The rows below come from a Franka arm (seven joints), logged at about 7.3 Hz.
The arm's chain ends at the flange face. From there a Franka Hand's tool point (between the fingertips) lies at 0.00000 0.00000 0.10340 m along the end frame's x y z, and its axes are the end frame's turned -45 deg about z.
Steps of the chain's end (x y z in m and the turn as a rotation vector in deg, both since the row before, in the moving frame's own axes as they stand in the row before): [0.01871 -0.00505 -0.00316 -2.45 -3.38 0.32]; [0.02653 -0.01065 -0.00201 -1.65 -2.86 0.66]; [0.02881 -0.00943 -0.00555 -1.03 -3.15 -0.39]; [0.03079 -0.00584 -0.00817 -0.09 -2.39 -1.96]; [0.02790 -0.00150 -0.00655 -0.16 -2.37 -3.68]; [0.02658 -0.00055 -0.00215 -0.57 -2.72 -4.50]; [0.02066 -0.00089 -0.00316 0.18 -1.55 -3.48]
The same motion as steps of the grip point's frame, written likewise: [0.00937 0.00845 -0.00343 0.66 -4.12 0.32]; [0.02055 0.00965 -0.00218 0.86 -3.19 0.66]; [0.02170 0.01102 -0.00572 1.50 -2.96 -0.39]; [0.02269 0.01476 -0.00826 1.63 -1.75 -1.96]; [0.01747 0.01595 -0.00664 1.56 -1.79 -3.68]; [0.01488 0.01583 -0.00227 1.52 -2.33 -4.50]; [0.01342 0.01183 -0.00320 1.22 -0.97 -3.48]
